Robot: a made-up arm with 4 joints.
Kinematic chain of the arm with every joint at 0, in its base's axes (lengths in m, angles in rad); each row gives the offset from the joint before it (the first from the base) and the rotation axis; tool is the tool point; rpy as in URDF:
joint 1: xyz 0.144 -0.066 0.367 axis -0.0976 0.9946 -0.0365
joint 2: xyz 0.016 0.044 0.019 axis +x
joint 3: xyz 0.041 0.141 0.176 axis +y
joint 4: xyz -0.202 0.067 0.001 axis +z
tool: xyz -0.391 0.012 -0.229 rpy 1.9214 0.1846 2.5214
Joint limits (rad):
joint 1: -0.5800..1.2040
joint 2: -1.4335..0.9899
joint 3: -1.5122..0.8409
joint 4: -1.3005..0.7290
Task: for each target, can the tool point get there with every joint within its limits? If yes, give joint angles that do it. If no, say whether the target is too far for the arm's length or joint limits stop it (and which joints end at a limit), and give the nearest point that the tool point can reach.
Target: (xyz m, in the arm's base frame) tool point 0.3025 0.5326 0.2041
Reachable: yes | joints -0.1366 0.3076 -1.2896 -0.6761
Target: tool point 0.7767 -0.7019 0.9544
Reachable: no: too far | nearest point 0.3787 -0.2195 1.0244 | short by 0.629 m
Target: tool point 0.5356 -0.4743 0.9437
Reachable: no: joint limits stop it (at a limit: joint 1, joint 2, joint 3) | nearest point 0.3466 -0.2430 1.0122 | short by 0.306 m
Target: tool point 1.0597 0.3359 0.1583
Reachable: no: too far | nearest point 0.6478 0.2525 0.0808 | short by 0.427 m
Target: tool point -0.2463 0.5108 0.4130
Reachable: yes | joints 0.1232 -0.0554 0.1529 -0.9392
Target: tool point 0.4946 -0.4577 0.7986
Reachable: no: joint limits stop it (at a limit: joint 1, joint 2, joint 3) | nearest point 0.2864 -0.2796 0.9802 | short by 0.329 m
